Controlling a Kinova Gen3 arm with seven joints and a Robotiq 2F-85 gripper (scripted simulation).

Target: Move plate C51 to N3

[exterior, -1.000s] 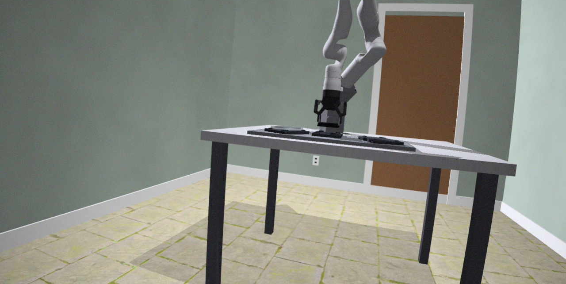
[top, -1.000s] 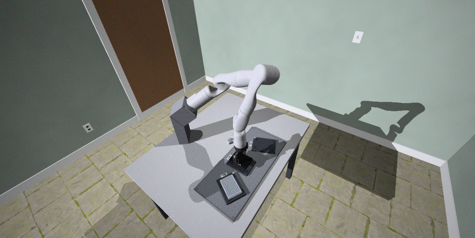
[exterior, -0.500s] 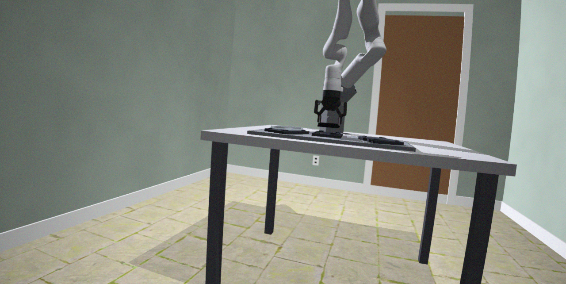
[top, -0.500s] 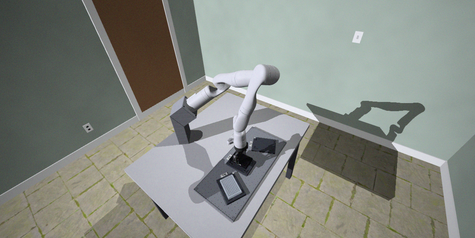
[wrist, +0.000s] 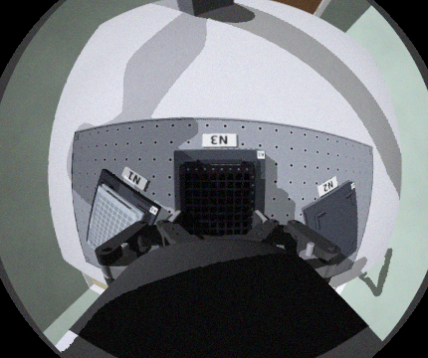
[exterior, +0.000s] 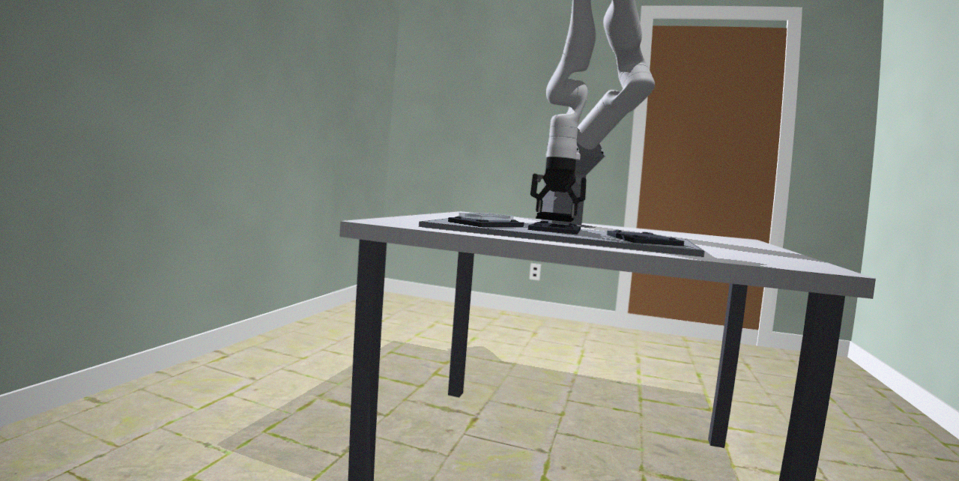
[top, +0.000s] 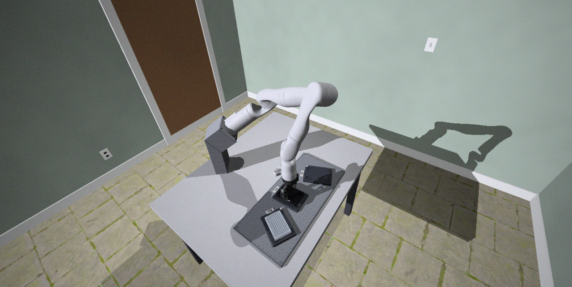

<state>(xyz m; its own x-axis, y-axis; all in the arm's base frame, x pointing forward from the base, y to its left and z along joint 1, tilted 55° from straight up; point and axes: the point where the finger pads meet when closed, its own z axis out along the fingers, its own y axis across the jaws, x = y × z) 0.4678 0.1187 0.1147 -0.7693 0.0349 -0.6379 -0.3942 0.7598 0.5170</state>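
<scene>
Now: the landing nest N3 40 mm below my hand. From my hand the other things lie so: plate nest N2: 50 mm behind, 220 mm to the left, 40 mm below; N2 tag: 110 mm behind, 150 mm to the left, 40 mm below; N3 tag: 90 mm behind, 40 mm to the right, 40 mm below.
</scene>
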